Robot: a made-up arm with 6 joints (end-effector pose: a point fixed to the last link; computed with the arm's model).
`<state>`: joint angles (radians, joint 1 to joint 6).
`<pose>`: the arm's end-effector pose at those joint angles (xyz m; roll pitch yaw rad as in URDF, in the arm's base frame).
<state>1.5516 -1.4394 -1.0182 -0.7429 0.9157 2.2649</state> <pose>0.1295 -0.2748 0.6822 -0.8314 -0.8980 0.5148</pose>
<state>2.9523 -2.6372 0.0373 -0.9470 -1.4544 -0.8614</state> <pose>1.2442 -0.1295 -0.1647 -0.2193 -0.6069 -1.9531</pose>
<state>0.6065 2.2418 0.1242 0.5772 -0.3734 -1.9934</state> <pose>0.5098 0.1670 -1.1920 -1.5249 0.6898 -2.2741</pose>
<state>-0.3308 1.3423 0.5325 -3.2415 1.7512 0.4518</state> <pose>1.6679 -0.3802 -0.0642 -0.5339 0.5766 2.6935</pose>
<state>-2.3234 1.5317 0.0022 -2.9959 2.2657 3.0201</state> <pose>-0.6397 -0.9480 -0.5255 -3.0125 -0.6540 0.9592</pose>
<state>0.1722 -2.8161 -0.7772 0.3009 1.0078 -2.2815</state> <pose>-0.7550 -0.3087 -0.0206 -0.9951 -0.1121 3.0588</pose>
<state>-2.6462 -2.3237 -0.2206 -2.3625 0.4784 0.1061</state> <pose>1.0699 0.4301 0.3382 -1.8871 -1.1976 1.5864</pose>
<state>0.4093 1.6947 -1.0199 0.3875 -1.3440 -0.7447</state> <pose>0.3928 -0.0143 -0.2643 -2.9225 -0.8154 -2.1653</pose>
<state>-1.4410 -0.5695 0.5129 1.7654 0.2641 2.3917</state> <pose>-0.0112 0.3592 2.0863 1.7160 -0.9769 -0.9656</pose>
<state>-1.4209 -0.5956 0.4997 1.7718 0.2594 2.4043</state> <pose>-0.0225 0.3938 2.0732 1.6938 -0.9897 -0.9453</pose>
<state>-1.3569 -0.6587 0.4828 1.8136 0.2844 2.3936</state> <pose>-0.0606 0.4863 2.0410 1.6033 -1.0059 -0.8231</pose>
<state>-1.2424 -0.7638 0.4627 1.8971 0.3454 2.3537</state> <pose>-0.1531 0.6313 1.9764 1.4380 -1.0143 -0.5900</pose>
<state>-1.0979 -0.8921 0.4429 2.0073 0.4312 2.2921</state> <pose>-0.3101 0.7759 1.8776 1.2528 -1.0011 -0.3194</pose>
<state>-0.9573 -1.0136 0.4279 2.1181 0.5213 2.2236</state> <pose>-0.4950 0.8684 1.7647 1.1149 -0.9729 -0.1009</pose>
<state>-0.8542 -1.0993 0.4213 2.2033 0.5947 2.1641</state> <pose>-0.6427 0.9026 1.6745 1.0467 -0.9453 0.0274</pose>
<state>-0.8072 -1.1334 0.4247 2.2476 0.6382 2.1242</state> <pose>-0.7105 0.9079 1.6356 1.0338 -0.9246 0.0736</pose>
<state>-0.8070 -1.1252 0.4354 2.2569 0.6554 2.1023</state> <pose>-0.7078 0.9066 1.6435 1.0521 -0.9089 0.0675</pose>
